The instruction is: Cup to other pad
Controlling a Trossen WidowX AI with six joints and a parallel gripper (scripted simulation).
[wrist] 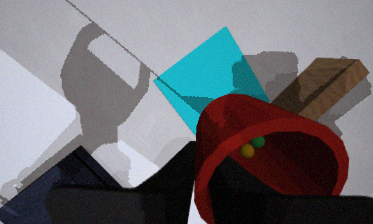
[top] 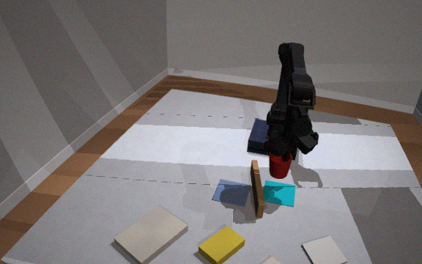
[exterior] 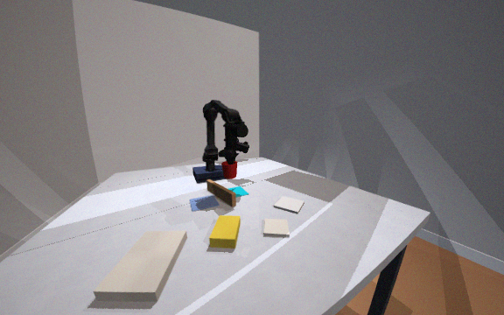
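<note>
Right now the cyan pad is 130 mm below my gripper tip and 20 mm ahead of it. Round my gripper tip: blue pad 150 mm to the right, 130 mm below, 80 mm ahead; red cup 30 mm ahead, 20 mm to the right; wooden bar 100 mm below, 70 mm to the right, 50 mm ahead.
</note>
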